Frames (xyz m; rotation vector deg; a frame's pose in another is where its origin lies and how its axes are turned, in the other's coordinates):
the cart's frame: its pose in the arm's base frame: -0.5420 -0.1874 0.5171 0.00 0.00 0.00
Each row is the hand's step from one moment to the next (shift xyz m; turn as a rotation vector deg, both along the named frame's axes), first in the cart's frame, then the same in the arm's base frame.
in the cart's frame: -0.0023 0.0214 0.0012 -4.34 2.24 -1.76
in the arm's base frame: -0.0023 0.0214 0.0012 -4.34 2.24 -1.76
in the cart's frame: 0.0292 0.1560 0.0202 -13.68 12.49 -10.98
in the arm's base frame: 0.0292 0.1560 0.0202 -13.68 12.49 -10.98
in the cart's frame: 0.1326 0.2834 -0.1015 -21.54 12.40 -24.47
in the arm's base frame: 0.1326 0.2834 -0.1015 -21.54 12.40 -24.47
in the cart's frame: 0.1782 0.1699 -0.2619 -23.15 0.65 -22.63
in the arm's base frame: 0.1782 0.1699 -0.2619 -23.15 0.65 -22.63
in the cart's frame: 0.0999 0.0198 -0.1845 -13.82 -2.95 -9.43
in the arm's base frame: 0.0999 0.0198 -0.1845 -13.82 -2.95 -9.43
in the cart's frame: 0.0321 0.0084 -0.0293 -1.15 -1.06 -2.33
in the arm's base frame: 0.0321 0.0084 -0.0293 -1.15 -1.06 -2.33
